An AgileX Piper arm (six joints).
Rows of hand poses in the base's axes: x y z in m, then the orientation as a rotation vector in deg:
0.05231 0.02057 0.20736 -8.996 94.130 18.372
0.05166 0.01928 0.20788 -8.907 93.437 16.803
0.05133 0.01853 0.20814 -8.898 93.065 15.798
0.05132 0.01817 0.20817 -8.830 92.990 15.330
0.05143 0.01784 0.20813 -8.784 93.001 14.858
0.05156 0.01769 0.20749 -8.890 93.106 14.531
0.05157 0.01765 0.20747 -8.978 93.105 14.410
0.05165 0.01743 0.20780 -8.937 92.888 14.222
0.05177 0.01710 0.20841 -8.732 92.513 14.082
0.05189 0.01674 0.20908 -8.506 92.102 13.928
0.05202 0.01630 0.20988 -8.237 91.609 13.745
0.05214 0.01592 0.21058 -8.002 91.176 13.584
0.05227 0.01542 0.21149 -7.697 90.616 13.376
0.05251 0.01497 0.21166 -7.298 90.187 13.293
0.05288 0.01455 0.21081 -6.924 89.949 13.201
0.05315 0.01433 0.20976 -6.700 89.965 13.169
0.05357 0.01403 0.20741 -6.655 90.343 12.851
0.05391 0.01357 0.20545 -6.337 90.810 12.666
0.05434 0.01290 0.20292 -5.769 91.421 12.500
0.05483 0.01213 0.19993 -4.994 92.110 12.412
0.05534 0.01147 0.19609 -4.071 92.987 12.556
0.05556 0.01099 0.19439 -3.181 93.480 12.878
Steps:
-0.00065 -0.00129 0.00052 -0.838 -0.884 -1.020
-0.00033 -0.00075 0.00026 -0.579 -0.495 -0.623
-0.00001 -0.00036 0.00003 -0.246 -0.128 -0.331
0.00011 -0.00033 -0.00004 -0.274 -0.044 -0.319
0.00013 -0.00015 -0.00064 -0.287 0.057 -0.132
0.00001 -0.00004 -0.00002 -0.130 -0.021 -0.017
0.00008 -0.00022 0.00033 -0.065 -0.234 -0.141
0.00012 -0.00033 0.00061 0.086 -0.374 -0.218
0.00012 -0.00036 0.00067 0.095 -0.410 -0.240
0.00013 -0.00044 0.00080 0.114 -0.492 -0.286
0.00012 -0.00038 0.00070 0.099 -0.432 -0.251
0.00013 -0.00050 0.00091 0.129 -0.558 -0.326
0.00024 -0.00045 0.00017 0.251 -0.408 -0.308
0.00037 -0.00042 -0.00085 0.207 -0.221 -0.298
0.00027 -0.00022 -0.00105 0.119 0.027 -0.163
0.00042 -0.00030 -0.00235 -0.217 0.346 -0.228
0.00034 -0.00046 -0.00196 0.028 0.465 -0.317
0.00043 -0.00067 -0.00253 0.180 0.626 -0.463
0.00049 -0.00077 -0.00299 0.348 0.726 -0.544
0.00051 -0.00066 -0.00384 0.565 0.945 -0.490
0.00022 -0.00048 -0.00170 0.697 0.579 -0.366

